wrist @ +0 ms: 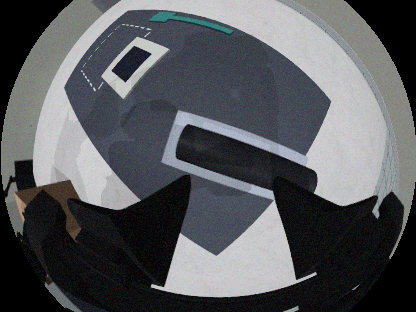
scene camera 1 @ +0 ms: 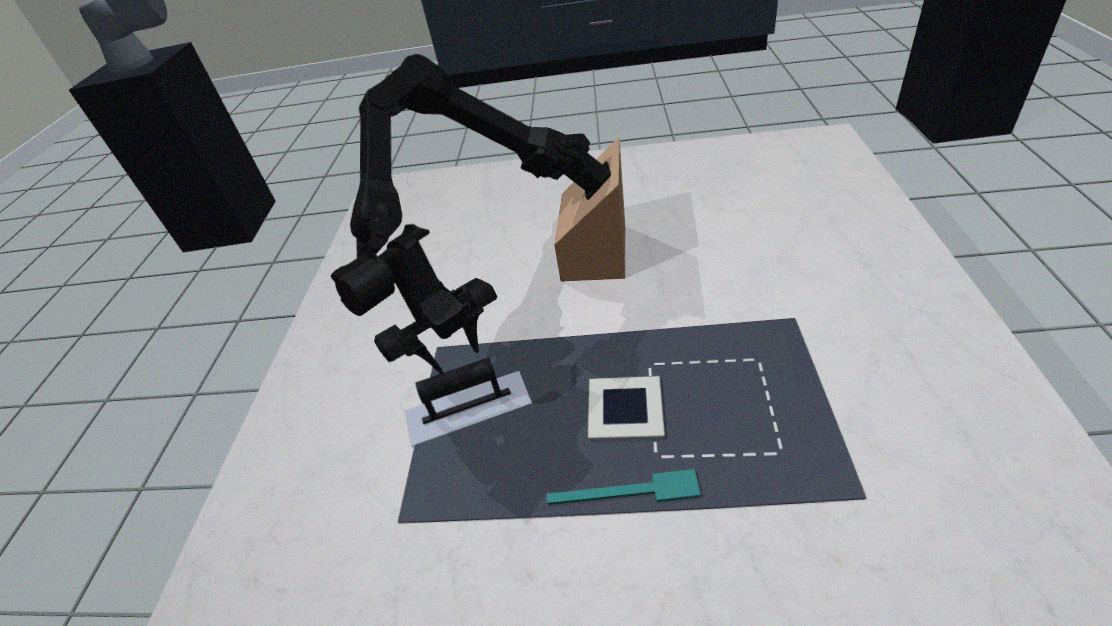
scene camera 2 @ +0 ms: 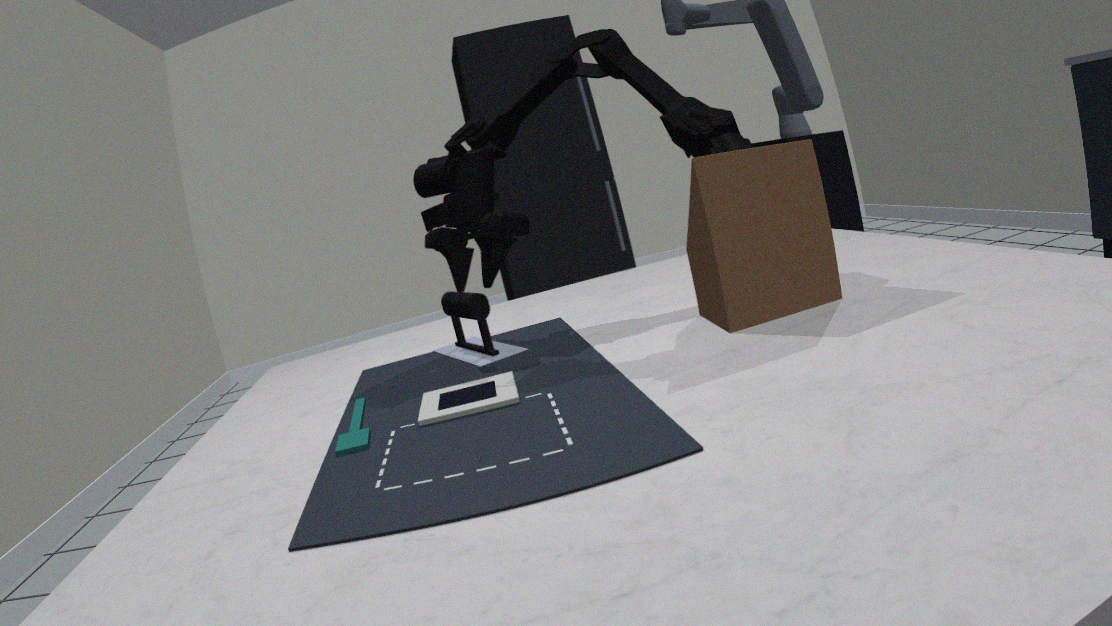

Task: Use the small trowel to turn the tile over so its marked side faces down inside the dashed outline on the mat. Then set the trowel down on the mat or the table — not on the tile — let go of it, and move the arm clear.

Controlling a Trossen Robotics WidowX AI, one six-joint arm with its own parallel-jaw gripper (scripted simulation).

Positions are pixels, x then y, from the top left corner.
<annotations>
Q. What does my gripper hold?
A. Nothing.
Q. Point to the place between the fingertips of my gripper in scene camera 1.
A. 459,362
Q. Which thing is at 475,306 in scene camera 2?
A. A trowel.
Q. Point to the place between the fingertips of my gripper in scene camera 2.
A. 473,290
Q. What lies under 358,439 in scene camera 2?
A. A teal flat tool.
</annotations>
